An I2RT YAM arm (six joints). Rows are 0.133 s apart.
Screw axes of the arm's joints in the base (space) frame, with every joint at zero. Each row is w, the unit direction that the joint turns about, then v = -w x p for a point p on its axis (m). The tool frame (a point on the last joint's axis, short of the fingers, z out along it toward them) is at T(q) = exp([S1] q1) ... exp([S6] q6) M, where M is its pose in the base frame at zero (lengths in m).
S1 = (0, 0, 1, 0, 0, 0)
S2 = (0, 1, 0, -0.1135, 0, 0.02)
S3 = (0, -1, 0, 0.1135, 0, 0.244)
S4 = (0, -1, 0, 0.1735, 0, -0.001)
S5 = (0, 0, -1, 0, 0.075, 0)
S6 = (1, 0, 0, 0, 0.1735, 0)
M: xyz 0.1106 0 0.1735 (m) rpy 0 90 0 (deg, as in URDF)
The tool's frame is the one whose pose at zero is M.
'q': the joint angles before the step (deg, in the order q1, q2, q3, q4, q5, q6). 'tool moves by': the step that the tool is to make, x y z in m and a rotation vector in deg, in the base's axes. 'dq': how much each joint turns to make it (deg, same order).
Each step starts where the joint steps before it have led.
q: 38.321 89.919 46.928 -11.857 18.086 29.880
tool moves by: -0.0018 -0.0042 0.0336 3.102 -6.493 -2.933
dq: -0.080 -5.706 1.058 -0.188 3.016 1.324
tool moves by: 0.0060 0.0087 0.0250 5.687 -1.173 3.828
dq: -0.007 -0.899 4.018 -0.419 -5.353 -0.171
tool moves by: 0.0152 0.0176 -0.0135 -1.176 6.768 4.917
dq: 0.175 7.097 5.370 -4.040 -5.634 -1.232
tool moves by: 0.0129 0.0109 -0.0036 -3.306 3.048 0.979
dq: 0.086 4.855 5.459 -4.845 -0.010 -1.148
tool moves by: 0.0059 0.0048 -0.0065 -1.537 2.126 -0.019
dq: 0.005 2.723 2.201 -2.114 -0.085 0.090
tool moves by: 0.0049 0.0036 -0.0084 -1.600 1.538 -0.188
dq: -0.003 2.461 1.407 -1.145 0.348 -0.002
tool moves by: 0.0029 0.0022 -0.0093 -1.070 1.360 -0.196
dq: -0.005 1.941 0.522 -0.342 0.089 0.172
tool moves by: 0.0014 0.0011 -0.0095 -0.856 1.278 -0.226
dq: -0.002 1.573 0.001 -0.008 -0.002 0.261
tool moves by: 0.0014 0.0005 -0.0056 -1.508 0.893 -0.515
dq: 0.000 1.233 0.539 -0.977 0.791 0.176
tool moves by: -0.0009 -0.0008 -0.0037 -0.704 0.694 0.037
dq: -0.002 0.353 -0.265 -0.347 0.090 -0.089
